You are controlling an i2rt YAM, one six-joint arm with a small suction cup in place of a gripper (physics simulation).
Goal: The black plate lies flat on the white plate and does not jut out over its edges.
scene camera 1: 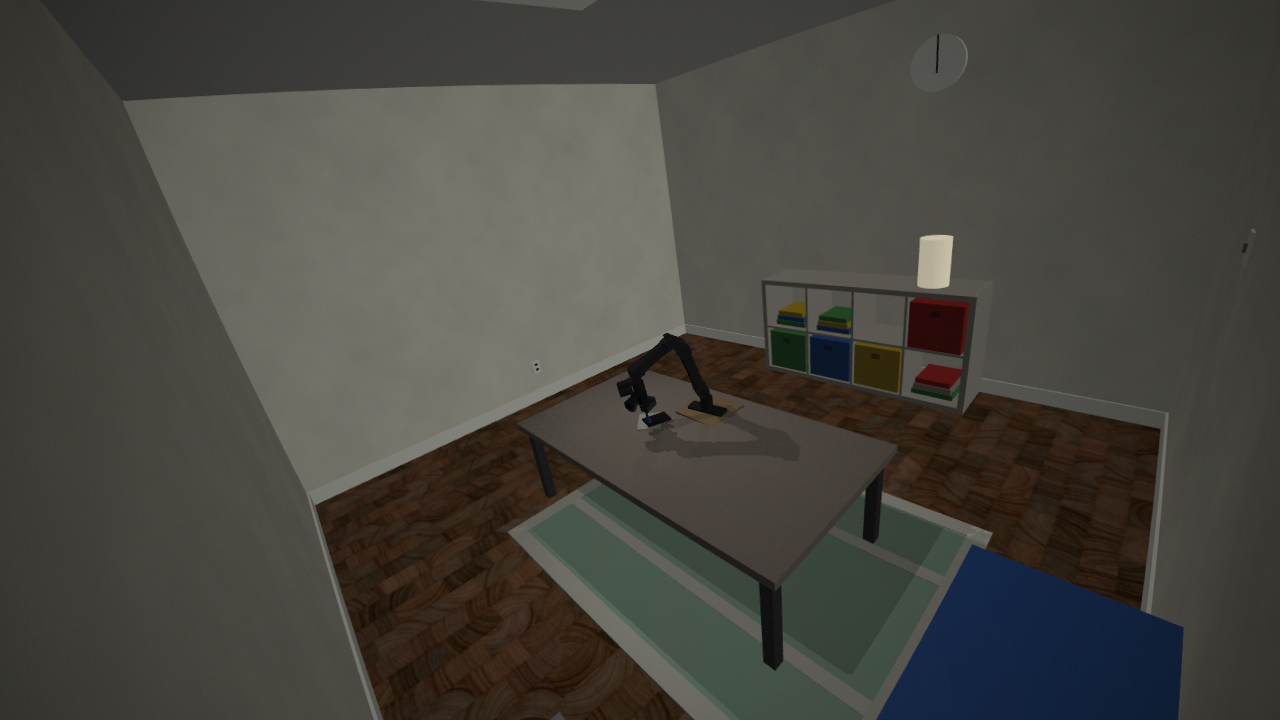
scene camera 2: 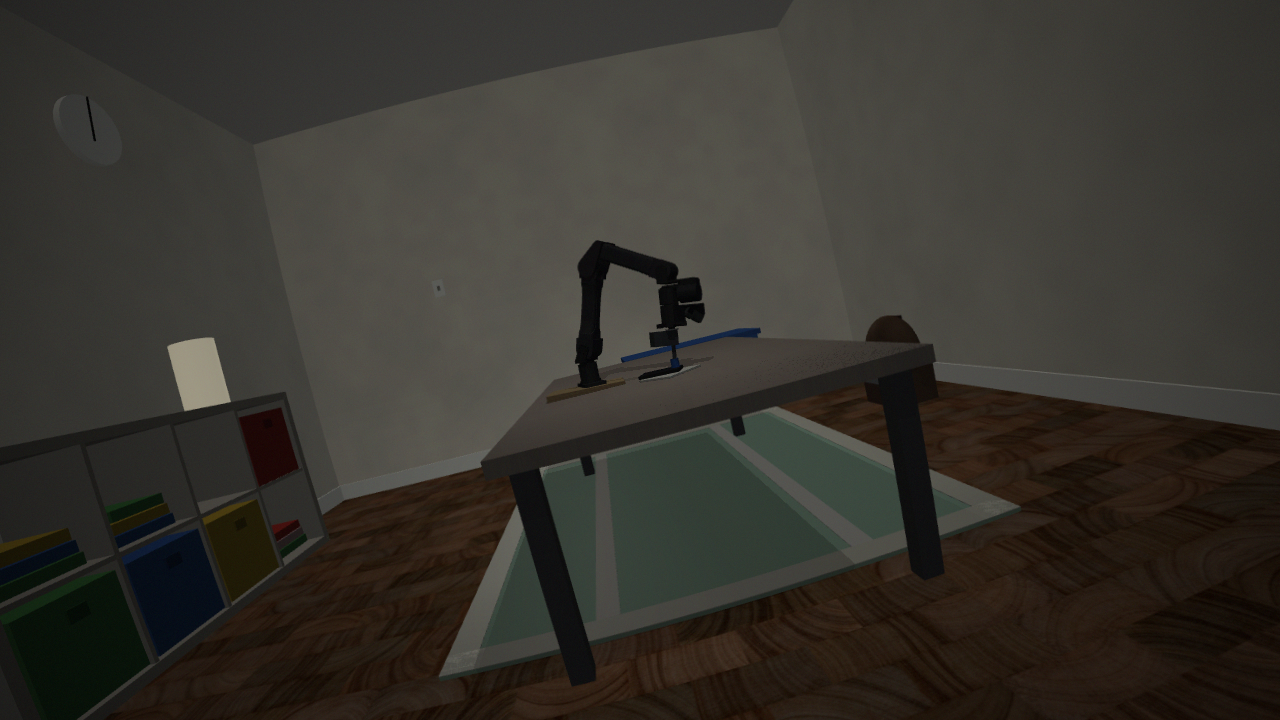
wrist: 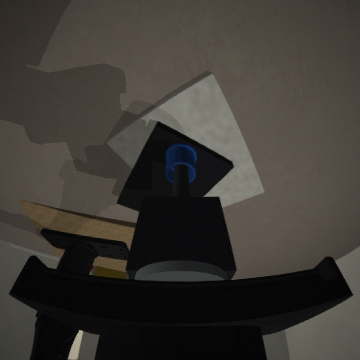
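Seen in the pictures: hand, its tool point: (scene camera 1: 649, 423) (scene camera 2: 675, 370) (wrist: 180, 151); arm's base, origin of its link: (scene camera 1: 707, 409) (scene camera 2: 591, 385) (wrist: 84, 242).
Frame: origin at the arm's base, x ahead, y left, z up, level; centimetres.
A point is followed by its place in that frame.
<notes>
The black plate (wrist: 211, 168) {z 0.5, x 22.0, y -23.1 cm} (scene camera 1: 659, 417) {z 0.5, x 17.7, y -17.6 cm} is a dark square that lies over the white plate (wrist: 214, 121) {z -0.4, x 26.7, y -22.8 cm} (scene camera 1: 640, 425) {z -0.5, x 26.8, y -23.0 cm} (scene camera 2: 656, 376) {z -0.2, x 15.8, y -24.0 cm} near the table's far end. In the wrist view its near left corner seems to reach past the white plate's edge. My blue suction cup (wrist: 181, 161) (scene camera 2: 673, 362) stands on or just above the black plate's middle; I cannot tell if they touch. The arm reaches down from its base close by.
The arm's base stands on a tan board (scene camera 1: 723, 406) {z 0.0, x -5.6, y 6.3 cm} (scene camera 2: 586, 390) {z 0.0, x -3.7, y -12.0 cm} (wrist: 71, 221) {z -0.4, x 8.0, y -0.7 cm} on the grey table (scene camera 1: 760, 502) {z -1.0, x 51.7, y 53.3 cm} (scene camera 2: 716, 403) {z -1.3, x 9.6, y -82.7 cm}. A shelf unit (scene camera 1: 977, 295) with coloured boxes stands by the wall. A blue flat surface (scene camera 1: 1029, 645) lies near the table's front corner.
</notes>
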